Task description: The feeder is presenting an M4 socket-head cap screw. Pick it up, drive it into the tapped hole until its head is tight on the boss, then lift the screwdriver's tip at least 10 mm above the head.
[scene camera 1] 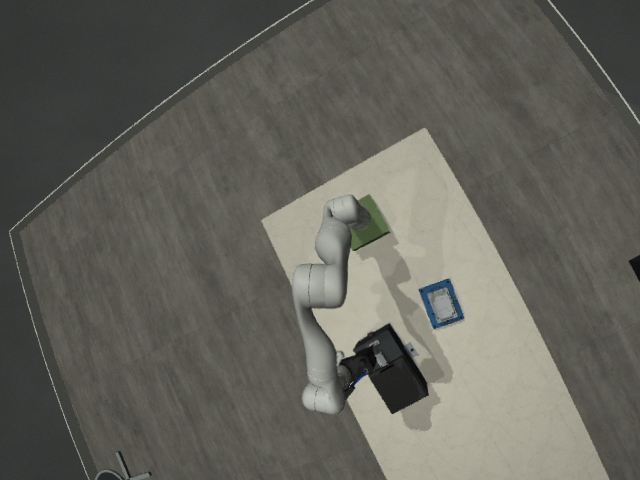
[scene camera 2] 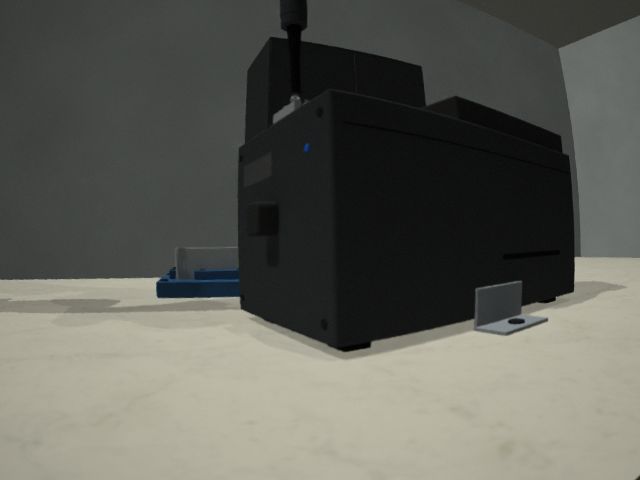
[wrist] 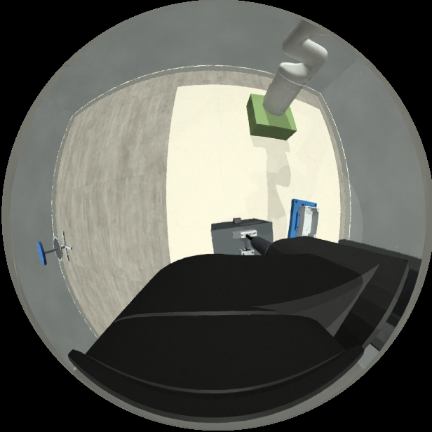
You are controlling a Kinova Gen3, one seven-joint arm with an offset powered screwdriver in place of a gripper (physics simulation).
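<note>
The black feeder (scene camera 1: 400,387) (scene camera 2: 439,217) (wrist: 223,242) stands on the pale table, with a small light nest block on its top. My screwdriver tip (scene camera 2: 295,94) (wrist: 248,236) points down over that nest. A small shiny screw (scene camera 2: 295,98) sits against the tip, with its head just above the nest block; its shank is too small to make out clearly. The tip is hidden under the tool and arm in scene camera 1. The grey housing (scene camera 1: 443,303) (scene camera 2: 206,258) (wrist: 309,222) lies in a blue fixture (scene camera 1: 427,307) (scene camera 2: 196,289) (wrist: 295,215), apart from the feeder. The tapped hole cannot be made out.
A green block (scene camera 1: 376,219) (wrist: 257,112) stands under the arm's base at one end of the table. A small grey bracket (scene camera 1: 412,350) (scene camera 2: 498,304) is beside the feeder. A stool with a blue seat (wrist: 41,253) stands on the floor off the table.
</note>
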